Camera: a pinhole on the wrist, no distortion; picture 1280 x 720 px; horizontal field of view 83.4 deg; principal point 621.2 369.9 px. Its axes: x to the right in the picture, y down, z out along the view. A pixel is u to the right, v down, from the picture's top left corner.
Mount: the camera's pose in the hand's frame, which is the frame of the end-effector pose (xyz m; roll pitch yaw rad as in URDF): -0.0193 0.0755 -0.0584 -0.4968 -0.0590 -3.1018
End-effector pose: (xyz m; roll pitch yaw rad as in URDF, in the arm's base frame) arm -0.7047 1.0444 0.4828 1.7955 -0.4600 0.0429
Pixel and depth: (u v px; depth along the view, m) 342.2 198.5 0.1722
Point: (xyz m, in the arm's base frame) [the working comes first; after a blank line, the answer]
In the camera's frame: -0.0669 -0.0411 0.1722

-0.6502 0.9338 0.5160
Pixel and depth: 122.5 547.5 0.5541
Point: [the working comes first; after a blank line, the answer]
In the camera's frame: -0.3847 0.1370 0.5541

-0.1710 0.8008 0.3391
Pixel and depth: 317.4 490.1 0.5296
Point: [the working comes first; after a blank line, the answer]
In the camera's frame: -0.2240 0.0886 0.5296

-0.3351 0.7723 0.3065
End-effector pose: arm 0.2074 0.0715 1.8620 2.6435 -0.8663 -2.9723
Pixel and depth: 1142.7 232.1 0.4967
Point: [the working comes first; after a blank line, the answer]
In the camera's frame: 0.3606 -0.0953 0.4967

0.0795 0.1842 1.3188
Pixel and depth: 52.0 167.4 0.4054
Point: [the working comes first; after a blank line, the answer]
In the camera's frame: -0.3212 -0.1143 0.4054

-0.2497 0.1516 1.9223
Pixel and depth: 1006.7 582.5 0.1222
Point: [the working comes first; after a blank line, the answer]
In the camera's frame: 0.0656 0.0362 0.1222

0.2260 0.0769 1.7788
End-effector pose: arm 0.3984 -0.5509 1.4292 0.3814 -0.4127 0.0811
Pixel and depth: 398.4 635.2 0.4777
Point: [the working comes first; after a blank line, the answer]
In the camera's frame: -0.1482 0.1764 0.4777

0.5235 -0.9205 1.6204
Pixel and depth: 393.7 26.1 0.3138
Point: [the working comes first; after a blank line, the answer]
In the camera's frame: -0.0994 -0.1502 0.3138

0.3802 -0.5995 1.7314
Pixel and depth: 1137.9 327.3 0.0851
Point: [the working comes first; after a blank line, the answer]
In the camera's frame: 0.0612 -0.0050 0.0851

0.3146 -0.5314 1.4310
